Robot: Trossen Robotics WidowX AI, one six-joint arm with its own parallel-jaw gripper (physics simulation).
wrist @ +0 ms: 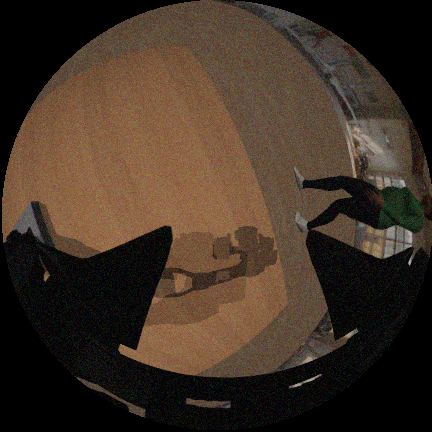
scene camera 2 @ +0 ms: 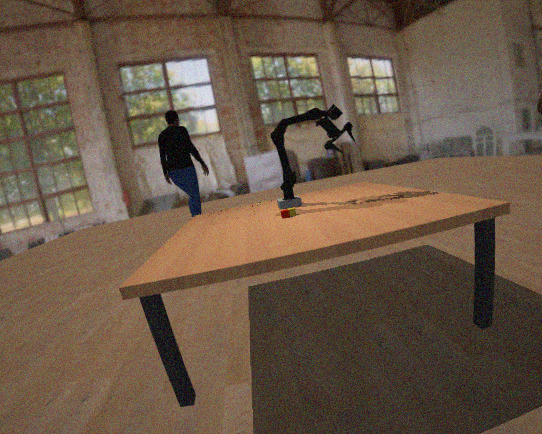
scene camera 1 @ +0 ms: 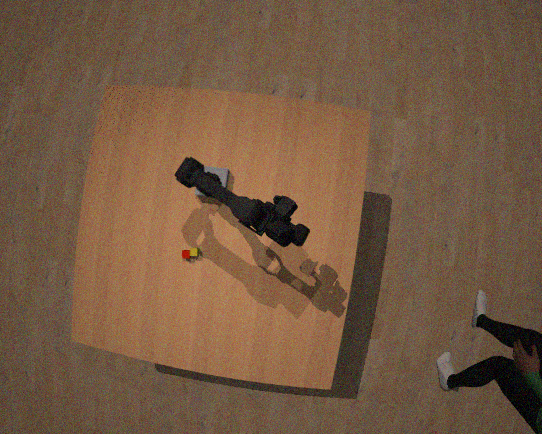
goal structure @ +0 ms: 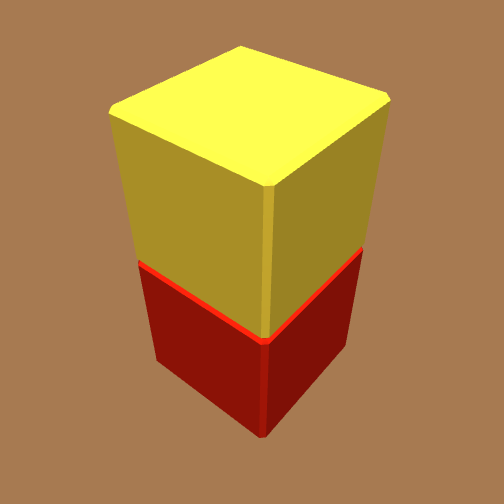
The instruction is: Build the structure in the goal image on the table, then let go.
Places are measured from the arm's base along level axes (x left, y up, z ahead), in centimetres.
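Pixels of known places: gripper, fingertip midpoint: (wrist: 243, 235) (scene camera 2: 348, 147) (scene camera 1: 297, 224); arm's base, link origin: (wrist: 30, 245) (scene camera 2: 289, 198).
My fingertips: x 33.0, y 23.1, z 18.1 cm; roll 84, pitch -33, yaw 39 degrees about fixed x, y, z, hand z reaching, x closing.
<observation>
For each thing: its top centre in the pictures, then the offset to it from my fingertips. Level surfaces: height alone.
- red cube, top centre: (scene camera 1: 185, 254) (scene camera 2: 284, 210) dy -24.1, dx -45.8, dz +10.0 cm
- yellow cube, top centre: (scene camera 1: 193, 252) (scene camera 2: 290, 208) dy -24.1, dx -42.3, dz +9.2 cm
- table, surface height: dy -27.4 cm
A red cube (scene camera 1: 186, 254) (scene camera 2: 285, 214) and a yellow cube (scene camera 1: 194, 252) (scene camera 2: 292, 212) lie side by side on the table (scene camera 1: 150, 310) (scene camera 2: 225, 250) (wrist: 150, 125), close together and seemingly touching. The cubes do not show in the wrist view. My gripper (scene camera 1: 295, 220) (scene camera 2: 348, 146) (wrist: 243, 235) is open and empty, its fingers wide apart. It hangs high above the table, well away from the cubes, to their right in scene camera 1.
The arm's grey base (scene camera 1: 220, 175) (scene camera 2: 290, 203) (wrist: 29, 222) stands on the table near the cubes. Arm shadows fall across the tabletop. A person in green (wrist: 400, 210) is off the table's side. A person in black (scene camera 2: 176, 150) stands behind the table.
</observation>
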